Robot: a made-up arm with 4 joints.
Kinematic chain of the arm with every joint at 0, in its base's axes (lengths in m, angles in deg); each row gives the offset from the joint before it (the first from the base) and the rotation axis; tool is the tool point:
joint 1: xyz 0 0 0.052 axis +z
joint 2: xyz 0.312 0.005 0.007 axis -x
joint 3: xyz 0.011 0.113 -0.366 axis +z
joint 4: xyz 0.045 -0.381 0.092 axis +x
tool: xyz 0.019 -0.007 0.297
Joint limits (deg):
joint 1: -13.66..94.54
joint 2: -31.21..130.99
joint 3: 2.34..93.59
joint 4: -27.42..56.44
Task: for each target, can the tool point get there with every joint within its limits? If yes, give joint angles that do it. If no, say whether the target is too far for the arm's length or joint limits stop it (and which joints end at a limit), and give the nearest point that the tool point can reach.
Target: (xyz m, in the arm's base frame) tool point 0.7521 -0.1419 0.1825
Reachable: yes | joints 7.52 33.69 39.82 34.31
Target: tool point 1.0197 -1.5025 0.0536
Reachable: no: too far | nearest point 0.6048 -0.5549 0.0572 | short by 1.034 m
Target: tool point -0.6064 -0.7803 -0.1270
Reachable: no: joint limits stop it (at a limit: joint 1, joint 3, joint 4) | nearest point 0.2799 -0.5962 -0.0473 | short by 0.909 m
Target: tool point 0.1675 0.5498 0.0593
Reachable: yes | joints 83.14 -8.91 36.86 -13.29
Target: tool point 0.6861 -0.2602 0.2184
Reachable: yes | joints 0.58 36.37 33.61 34.45
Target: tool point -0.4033 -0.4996 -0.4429
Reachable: no: joint limits stop it (at a limit: joint 1, joint 3, joint 4) | nearest point 0.3074 -0.4830 -0.2852 | short by 0.728 m
